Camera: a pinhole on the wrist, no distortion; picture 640 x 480 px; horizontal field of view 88.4 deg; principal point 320.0 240.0 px. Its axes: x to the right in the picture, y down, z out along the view. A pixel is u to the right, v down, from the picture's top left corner.
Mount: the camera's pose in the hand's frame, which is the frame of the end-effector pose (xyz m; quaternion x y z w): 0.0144 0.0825 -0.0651 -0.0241 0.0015 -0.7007 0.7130
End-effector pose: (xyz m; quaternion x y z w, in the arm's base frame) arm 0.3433 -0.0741 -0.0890 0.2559 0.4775 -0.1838 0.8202
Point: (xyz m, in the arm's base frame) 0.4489 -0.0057 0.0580
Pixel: 188 26
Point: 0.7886 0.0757 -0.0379
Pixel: 30 383
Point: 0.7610 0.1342 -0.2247
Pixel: outside the picture
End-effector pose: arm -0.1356 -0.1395 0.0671 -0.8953 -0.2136 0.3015 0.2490
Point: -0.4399 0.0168 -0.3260
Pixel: 359 238
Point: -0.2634 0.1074 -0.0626
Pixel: 577 309
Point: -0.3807 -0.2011 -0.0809
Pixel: 334 51
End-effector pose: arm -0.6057 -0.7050 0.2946 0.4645 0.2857 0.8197 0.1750
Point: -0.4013 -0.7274 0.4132
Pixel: 323 167
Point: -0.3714 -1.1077 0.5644
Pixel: outside the picture
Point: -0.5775 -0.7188 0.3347
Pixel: 486 193
